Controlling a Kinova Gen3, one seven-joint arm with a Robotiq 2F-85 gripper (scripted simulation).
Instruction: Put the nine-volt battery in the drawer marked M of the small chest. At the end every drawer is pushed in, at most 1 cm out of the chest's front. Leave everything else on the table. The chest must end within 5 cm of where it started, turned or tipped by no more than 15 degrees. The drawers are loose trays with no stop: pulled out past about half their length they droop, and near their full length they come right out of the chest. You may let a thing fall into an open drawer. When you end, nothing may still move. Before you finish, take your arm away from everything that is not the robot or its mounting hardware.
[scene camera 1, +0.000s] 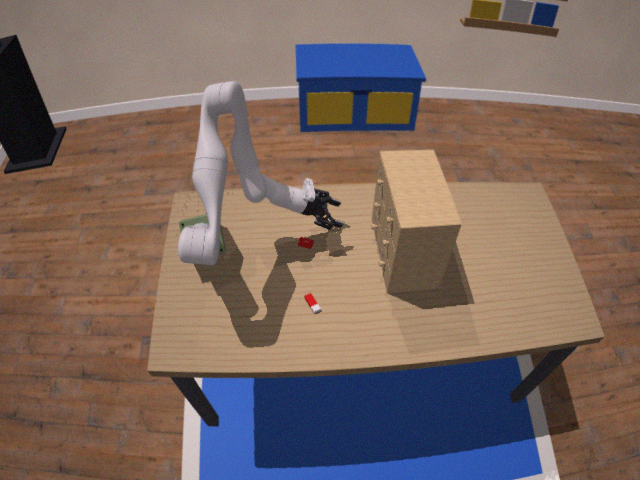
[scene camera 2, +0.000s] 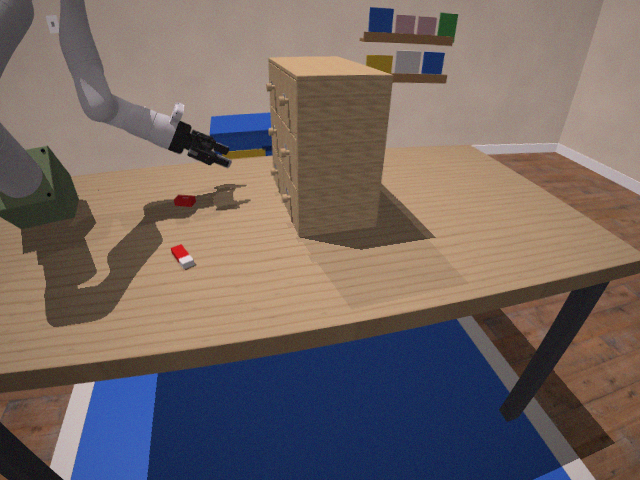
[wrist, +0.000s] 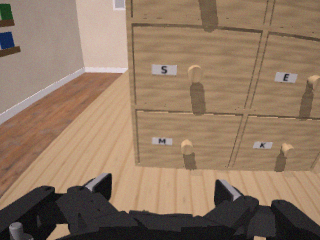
my gripper: scene camera 1; scene camera 2; wrist 162, 188
same spot on my gripper: (scene camera 2: 213, 145) = (scene camera 1: 329, 201)
